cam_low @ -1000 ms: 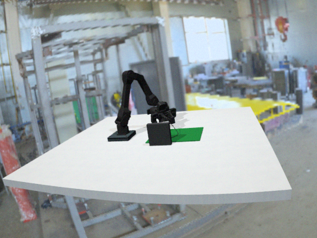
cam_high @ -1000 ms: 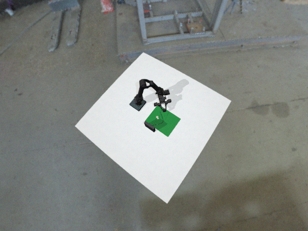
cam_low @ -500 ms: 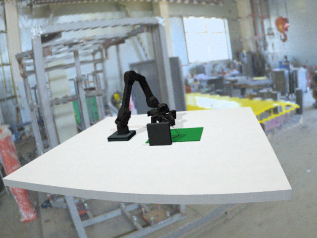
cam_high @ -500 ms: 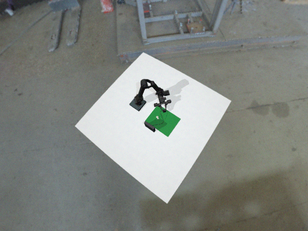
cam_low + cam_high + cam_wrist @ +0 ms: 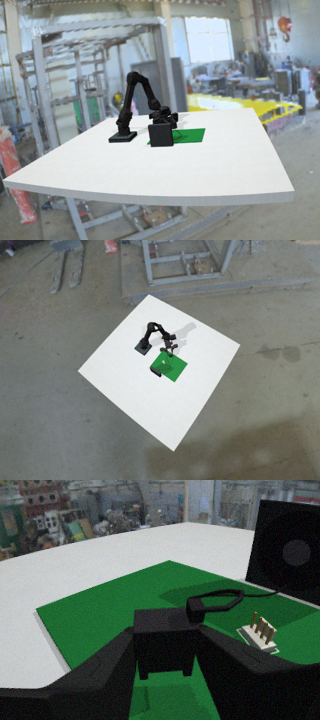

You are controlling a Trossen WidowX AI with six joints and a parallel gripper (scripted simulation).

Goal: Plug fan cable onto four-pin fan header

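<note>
Now: gripper tip 40 mm short of the green board, 70 mm to the left of it and 70 mm above it. The rest, counted from my gripper tip: black fan plug (10 mm below); then pale four-pin header (20 mm behind, 90 mm to the right, 50 mm below); then black fan (230 mm to the right, 10 mm above).
</note>
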